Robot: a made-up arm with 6 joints.
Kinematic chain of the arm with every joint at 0, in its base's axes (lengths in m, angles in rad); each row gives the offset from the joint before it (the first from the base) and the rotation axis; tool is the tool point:
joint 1: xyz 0 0 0.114 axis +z
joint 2: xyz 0 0 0 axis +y
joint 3: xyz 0 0 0.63 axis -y
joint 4: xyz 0 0 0 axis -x
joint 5: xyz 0.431 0 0 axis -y
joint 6: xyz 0 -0.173 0 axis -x
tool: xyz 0 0 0
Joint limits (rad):
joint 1: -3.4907..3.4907
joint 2: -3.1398..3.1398
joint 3: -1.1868..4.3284
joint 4: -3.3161..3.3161
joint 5: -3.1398..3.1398
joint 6: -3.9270..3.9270
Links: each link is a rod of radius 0.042 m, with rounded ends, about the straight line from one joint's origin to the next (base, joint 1, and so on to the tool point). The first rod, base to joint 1, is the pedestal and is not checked.
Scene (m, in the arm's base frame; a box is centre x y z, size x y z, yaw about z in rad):
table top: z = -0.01
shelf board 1: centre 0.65 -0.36 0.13 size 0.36 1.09 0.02 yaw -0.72
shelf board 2: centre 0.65 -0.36 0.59 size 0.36 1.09 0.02 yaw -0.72
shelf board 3: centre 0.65 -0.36 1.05 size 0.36 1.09 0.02 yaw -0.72
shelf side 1: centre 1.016 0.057 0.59 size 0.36 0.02 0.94 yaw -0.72
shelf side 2: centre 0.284 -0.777 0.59 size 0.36 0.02 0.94 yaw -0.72
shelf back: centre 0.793 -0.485 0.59 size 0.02 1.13 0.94 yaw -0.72
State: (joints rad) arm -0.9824 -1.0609 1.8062 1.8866 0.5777 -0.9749
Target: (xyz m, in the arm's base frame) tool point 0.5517 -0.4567 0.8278
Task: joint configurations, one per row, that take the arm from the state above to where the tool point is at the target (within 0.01 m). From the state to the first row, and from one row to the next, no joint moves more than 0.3 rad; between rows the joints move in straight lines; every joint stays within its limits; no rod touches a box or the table.
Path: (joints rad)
1: -0.9872 -0.9290 1.5199 1.9610 0.5777 -0.9749
2: -0.9920 -0.7970 1.2337 2.0353 0.5777 -0.9749
3: -0.9968 -0.6651 0.9474 2.1097 0.5777 -0.9749
4: -1.0016 -0.5331 0.6611 2.1841 0.5777 -0.9749
5: -1.0064 -0.4012 0.3749 2.2584 0.5777 -0.9749
6: -1.0112 -0.2692 0.0886 2.3328 0.5777 -0.9749
7: -1.0160 -0.1373 -0.1976 2.4072 0.5777 -0.9749
8: -0.9599 0.0635 0.0376 2.3618 0.5777 -0.9749
9: -0.9038 0.2643 0.2729 2.3164 0.5777 -0.9749
10: -0.8478 0.4651 0.5082 2.2711 0.5777 -0.9749

